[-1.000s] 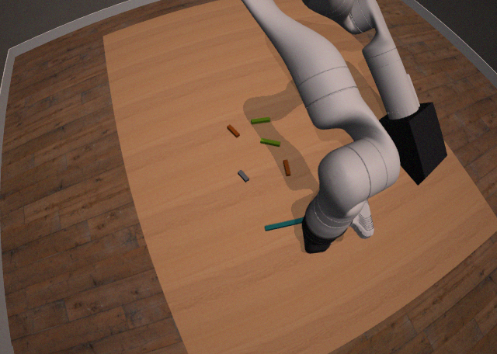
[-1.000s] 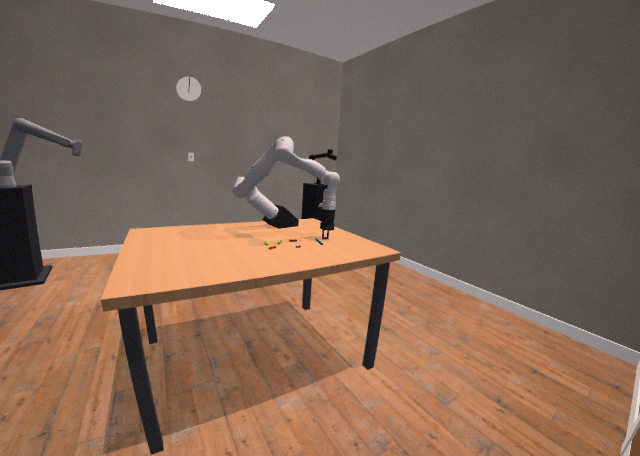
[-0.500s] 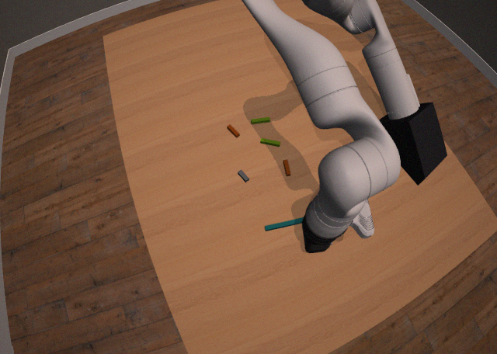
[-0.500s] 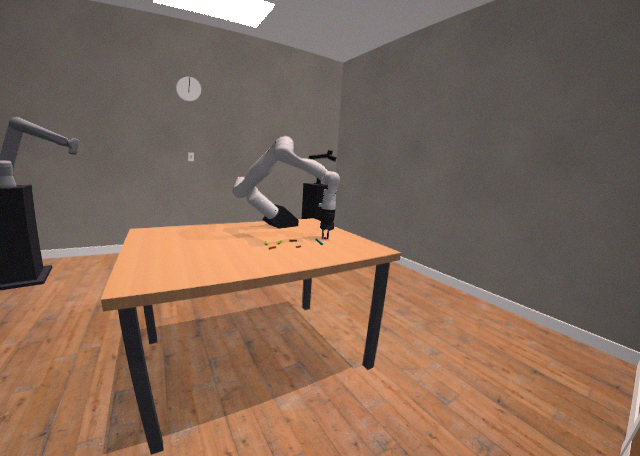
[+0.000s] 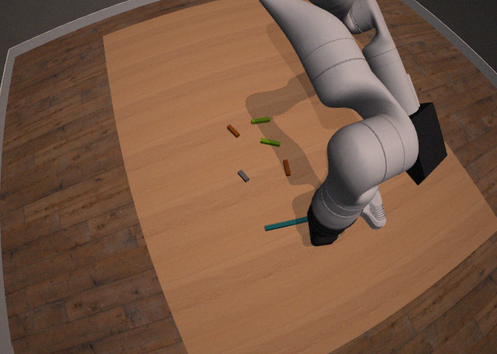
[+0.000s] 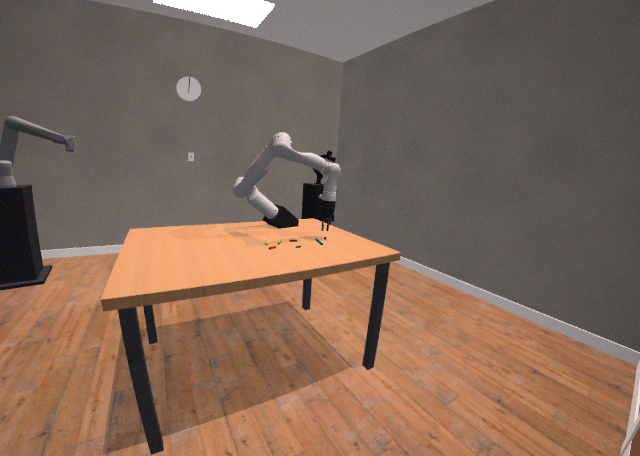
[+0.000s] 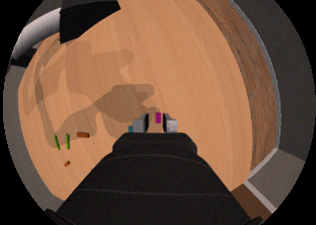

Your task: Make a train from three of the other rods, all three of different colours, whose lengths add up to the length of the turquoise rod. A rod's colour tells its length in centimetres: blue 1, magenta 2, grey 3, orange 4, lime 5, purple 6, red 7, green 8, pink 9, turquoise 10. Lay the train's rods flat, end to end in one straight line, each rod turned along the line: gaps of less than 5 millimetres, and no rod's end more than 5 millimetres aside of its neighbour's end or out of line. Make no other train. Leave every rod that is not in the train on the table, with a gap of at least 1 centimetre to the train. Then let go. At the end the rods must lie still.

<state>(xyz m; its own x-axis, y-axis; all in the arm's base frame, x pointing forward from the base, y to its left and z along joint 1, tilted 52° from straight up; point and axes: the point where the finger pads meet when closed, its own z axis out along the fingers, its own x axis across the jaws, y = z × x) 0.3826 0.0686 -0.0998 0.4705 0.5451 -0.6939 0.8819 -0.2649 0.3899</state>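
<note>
My gripper is now 6 cm short of the grey rod, 23 cm to the left of it and 6 cm above it. Also, from my hand: turquoise rod 4 cm ahead, 7 cm to the right, 6 cm below; then magenta rod 6 cm below.
</note>
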